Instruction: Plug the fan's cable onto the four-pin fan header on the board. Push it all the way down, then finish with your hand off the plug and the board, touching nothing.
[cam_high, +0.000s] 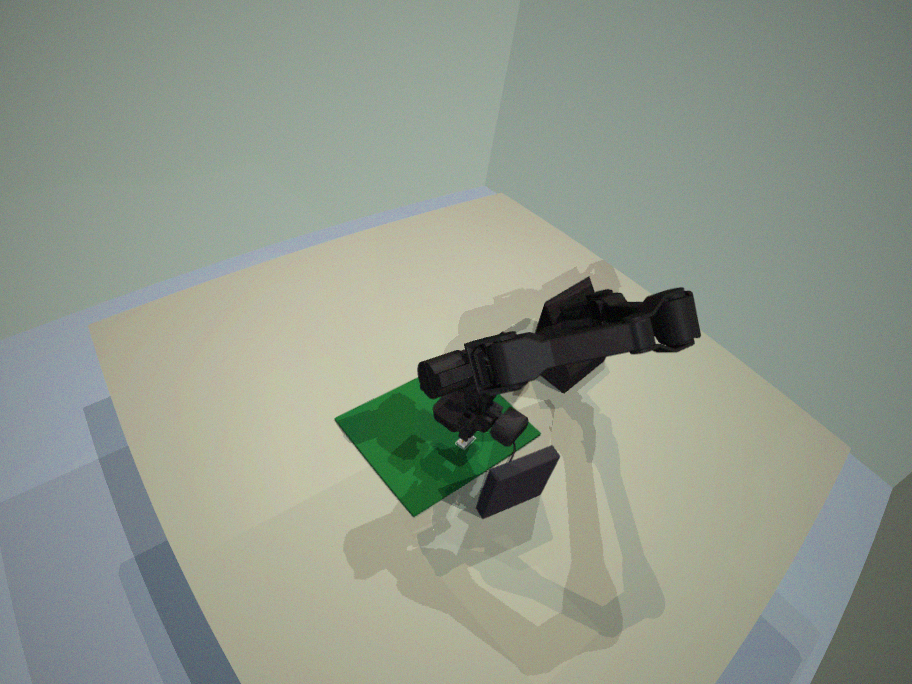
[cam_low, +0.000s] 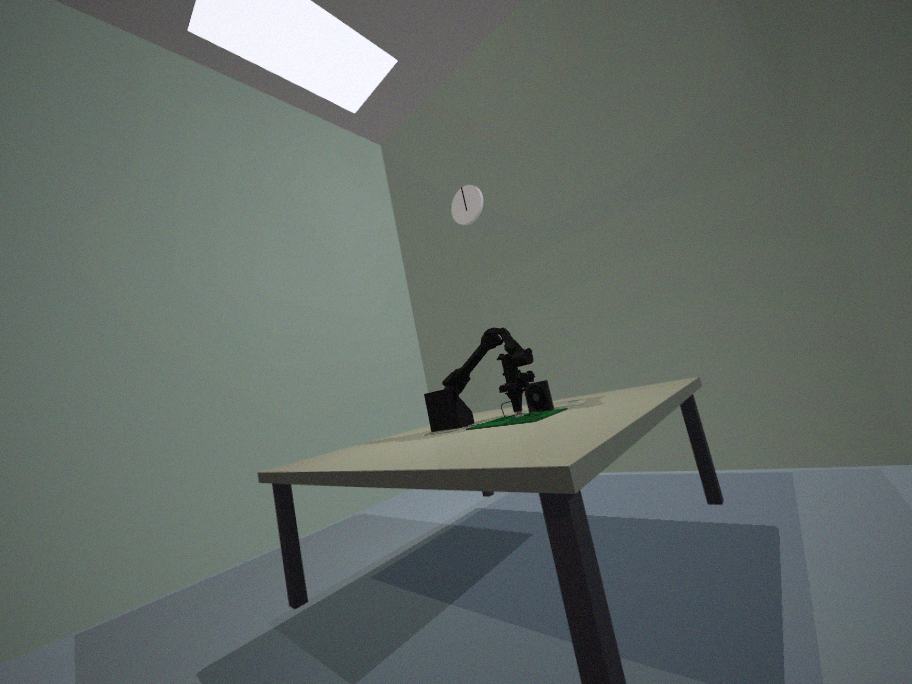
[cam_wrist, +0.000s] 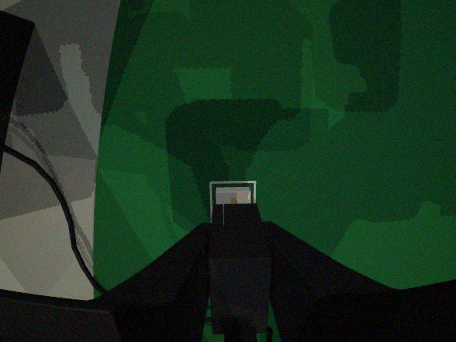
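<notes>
Now: gripper tip 4 cm above the white four-pin header and 1 cm past it. The rest, counted from my gripper tip: black plug 1 cm behind, 1 cm above; then green board 5 cm to the right, 5 cm below, 1 cm ahead; then dark fan 13 cm to the left, 2 cm above, 1 cm ahead.
</notes>
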